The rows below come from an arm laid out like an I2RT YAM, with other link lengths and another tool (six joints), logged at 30 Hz.
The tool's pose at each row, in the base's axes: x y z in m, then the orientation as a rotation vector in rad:
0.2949, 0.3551, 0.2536, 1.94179, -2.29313, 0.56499
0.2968, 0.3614, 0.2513, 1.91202, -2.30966, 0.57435
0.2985, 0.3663, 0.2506, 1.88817, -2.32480, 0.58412
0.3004, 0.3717, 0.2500, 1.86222, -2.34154, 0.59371
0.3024, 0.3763, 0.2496, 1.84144, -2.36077, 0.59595
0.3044, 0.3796, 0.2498, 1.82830, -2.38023, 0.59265
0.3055, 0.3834, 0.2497, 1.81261, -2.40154, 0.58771
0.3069, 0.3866, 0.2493, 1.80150, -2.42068, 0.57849
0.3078, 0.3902, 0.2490, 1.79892, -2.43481, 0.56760
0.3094, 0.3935, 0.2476, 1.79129, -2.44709, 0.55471
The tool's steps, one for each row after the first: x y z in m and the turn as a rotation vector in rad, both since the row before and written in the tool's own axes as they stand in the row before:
-0.0069, -0.0005, 0.0004, -0.00105, 0.01037, 0.02090
-0.0051, -0.0008, -0.0007, 0.00137, 0.00760, 0.01802
-0.0056, -0.0008, -0.0010, 0.00114, 0.00760, 0.01976
-0.0048, -0.0010, -0.0009, -0.00038, 0.00100, 0.01867
-0.0035, -0.0013, -0.0010, -0.00068, -0.00512, 0.01544
-0.0038, -0.0002, -0.0011, -0.00192, -0.00533, 0.01731
-0.0034, -0.0005, -0.0005, -0.00347, -0.00778, 0.01405
-0.0036, 0.0001, -0.0008, -0.00299, -0.01001, 0.00785
-0.0039, -0.0003, 0.0005, -0.00654, -0.00649, 0.00883

